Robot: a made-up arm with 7 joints.
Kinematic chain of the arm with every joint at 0, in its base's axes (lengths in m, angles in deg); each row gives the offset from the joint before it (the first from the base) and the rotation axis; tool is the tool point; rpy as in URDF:
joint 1: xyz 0.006 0.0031 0.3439 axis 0 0.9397 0.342
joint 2: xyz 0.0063 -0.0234 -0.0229 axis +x
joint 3: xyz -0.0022 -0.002 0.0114 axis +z
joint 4: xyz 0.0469 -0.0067 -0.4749 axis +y
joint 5: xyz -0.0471 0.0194 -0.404 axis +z
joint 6: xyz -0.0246 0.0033 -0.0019 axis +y
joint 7: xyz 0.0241 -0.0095 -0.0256 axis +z
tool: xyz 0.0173 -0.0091 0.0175 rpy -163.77 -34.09 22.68
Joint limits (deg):
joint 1: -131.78..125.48
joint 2: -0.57..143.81
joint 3: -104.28..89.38
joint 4: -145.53..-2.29
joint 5: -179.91..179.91
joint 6: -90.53..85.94
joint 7: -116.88..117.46
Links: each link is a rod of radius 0.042 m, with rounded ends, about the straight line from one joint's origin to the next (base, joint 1, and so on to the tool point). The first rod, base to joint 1, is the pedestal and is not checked.
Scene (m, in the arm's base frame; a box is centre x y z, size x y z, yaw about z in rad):
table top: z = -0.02
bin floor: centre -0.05 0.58 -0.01 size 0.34 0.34 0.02 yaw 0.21
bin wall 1: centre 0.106 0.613 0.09 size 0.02 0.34 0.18 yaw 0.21
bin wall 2: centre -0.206 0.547 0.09 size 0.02 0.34 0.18 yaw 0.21
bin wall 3: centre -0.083 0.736 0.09 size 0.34 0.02 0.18 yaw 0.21
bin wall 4: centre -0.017 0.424 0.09 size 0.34 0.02 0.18 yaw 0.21
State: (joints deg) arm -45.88 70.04 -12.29 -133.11 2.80 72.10 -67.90
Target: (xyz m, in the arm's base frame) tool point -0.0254 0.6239 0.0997
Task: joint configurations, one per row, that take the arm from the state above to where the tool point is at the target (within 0.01 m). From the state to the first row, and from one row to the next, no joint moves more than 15 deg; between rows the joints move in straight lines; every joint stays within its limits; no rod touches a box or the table.
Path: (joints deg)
1: -39.36 77.22 -16.88 -120.51 -4.11 74.23 -77.70
2: -32.83 84.40 -21.48 -107.91 -11.03 76.36 -87.49
3: -26.31 91.58 -26.07 -95.31 -17.94 78.49 -97.29
4: -19.79 98.77 -30.67 -82.71 -24.85 80.62 -107.08
5: -13.27 105.95 -35.26 -70.11 -31.77 82.75 -116.88
6: -5.86 114.75 -47.81 -78.57 -22.55 80.48 -105.18
7: 1.55 123.55 -60.36 -87.03 -13.32 78.22 -93.48
8: 8.95 132.36 -72.90 -95.49 -4.10 75.95 -81.77
9: 16.36 141.16 -85.45 -103.95 5.12 73.69 -70.07
10: 15.42 128.74 -82.31 -100.63 4.62 73.92 -69.55
11: 14.48 116.32 -79.17 -97.30 4.12 74.15 -69.02

